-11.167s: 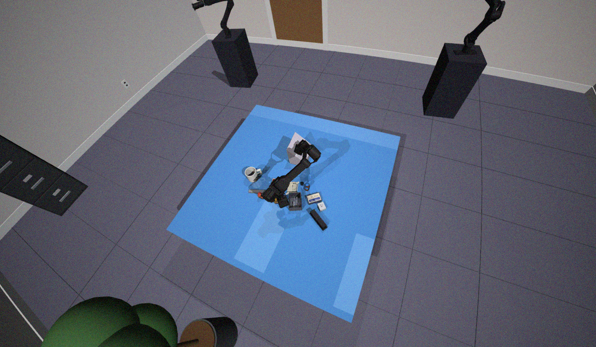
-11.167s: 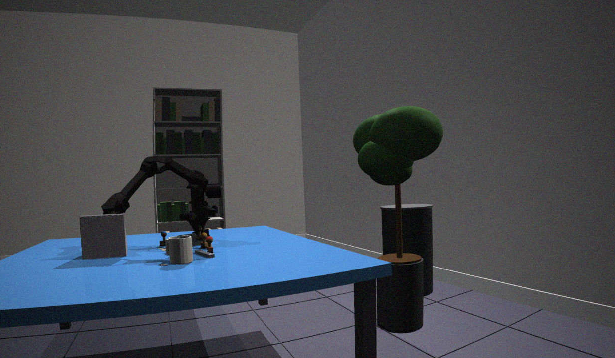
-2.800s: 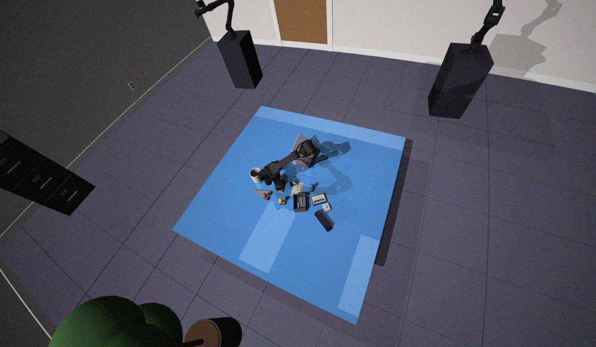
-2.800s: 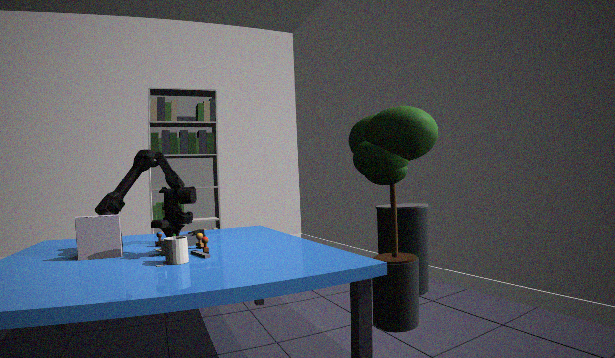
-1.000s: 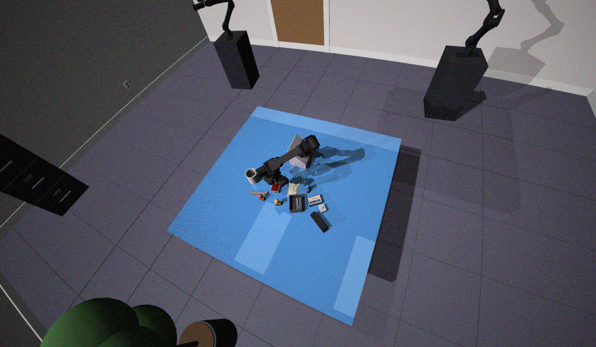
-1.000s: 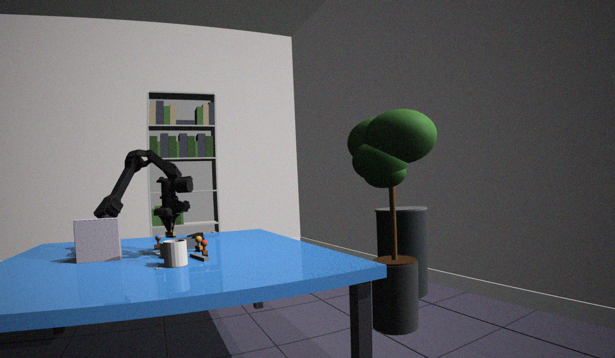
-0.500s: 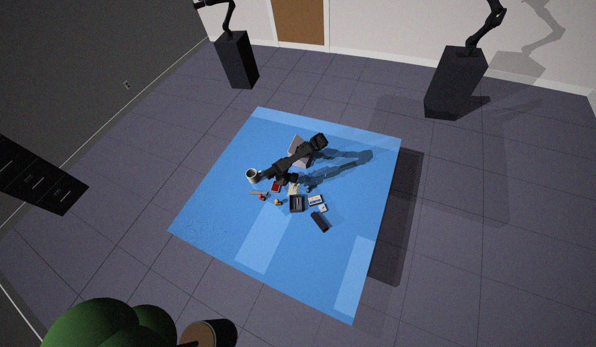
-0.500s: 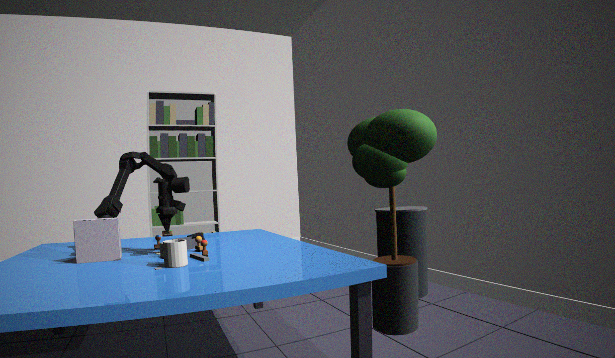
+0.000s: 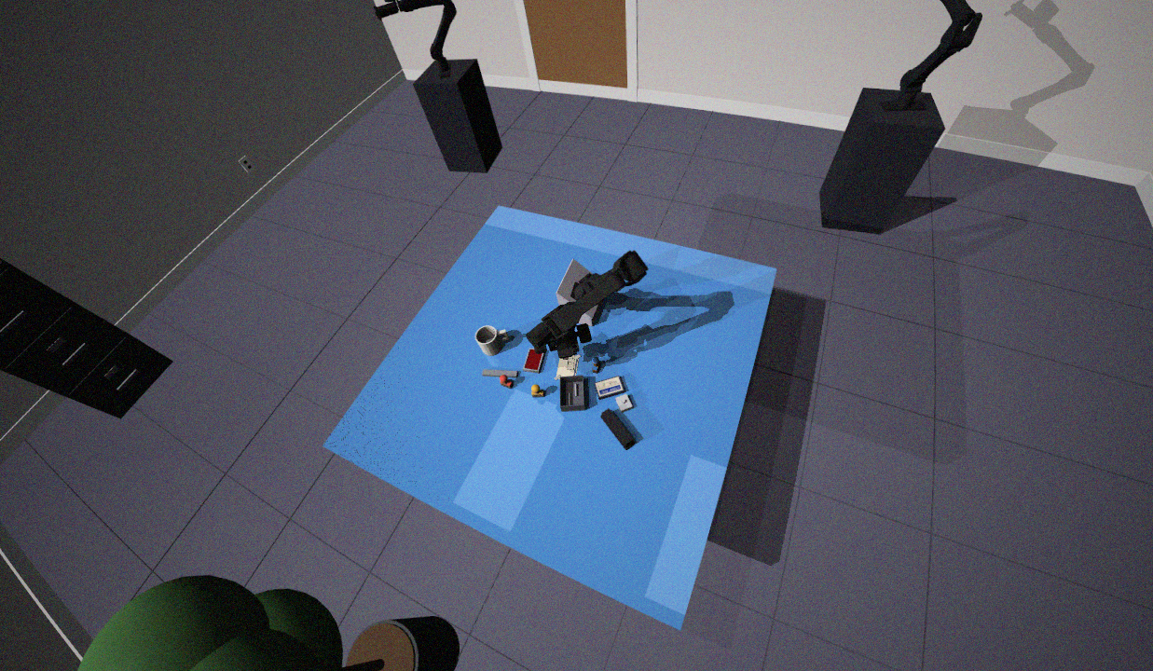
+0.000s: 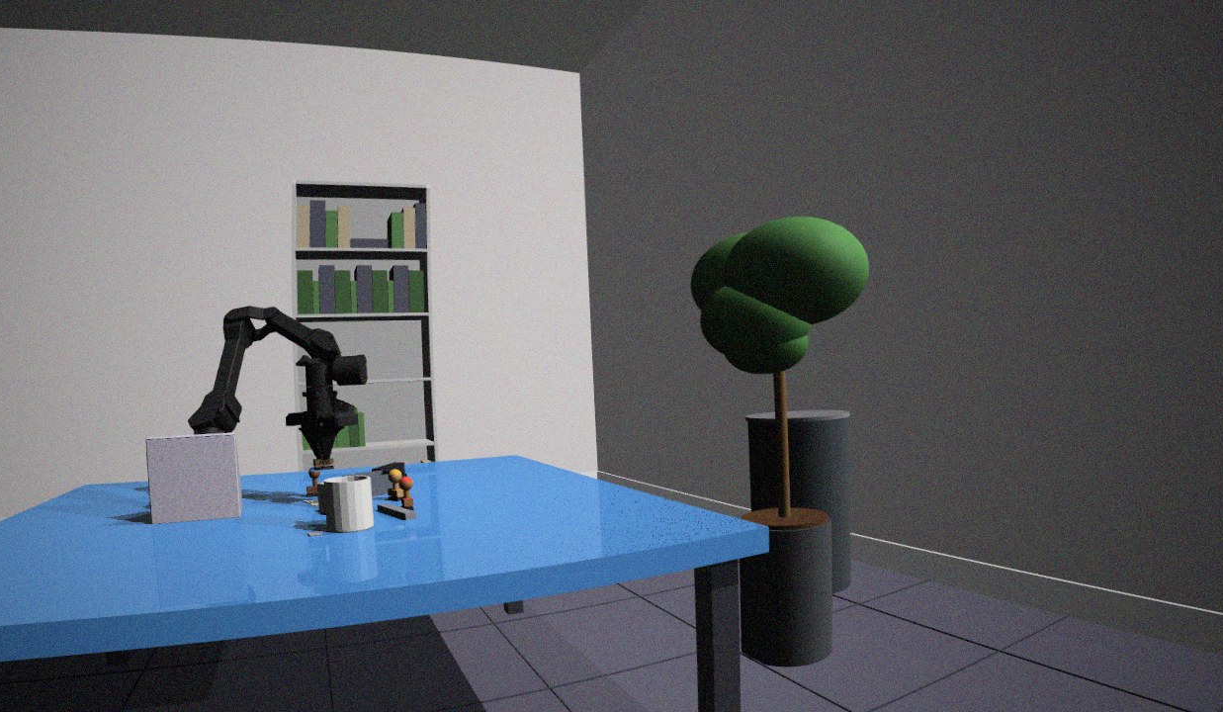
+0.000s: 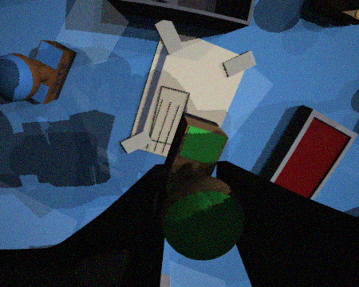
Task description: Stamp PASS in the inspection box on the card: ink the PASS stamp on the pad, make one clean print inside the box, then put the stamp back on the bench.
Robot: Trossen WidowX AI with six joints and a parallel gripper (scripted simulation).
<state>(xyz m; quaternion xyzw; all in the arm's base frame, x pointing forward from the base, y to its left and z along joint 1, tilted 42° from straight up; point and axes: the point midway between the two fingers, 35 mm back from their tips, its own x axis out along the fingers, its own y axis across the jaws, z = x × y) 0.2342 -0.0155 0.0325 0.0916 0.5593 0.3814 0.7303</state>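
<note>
Right now my gripper tip is 90 mm above the cream card and 10 mm short of it. The rest, counted from my gripper tip: dark tray 120 mm ahead, 80 mm below, 50 mm to the left; red ink pad 130 mm to the right, 90 mm below, 10 mm ahead; blue-knobbed stamp 100 mm to the left, 70 mm below, 10 mm behind.
</note>
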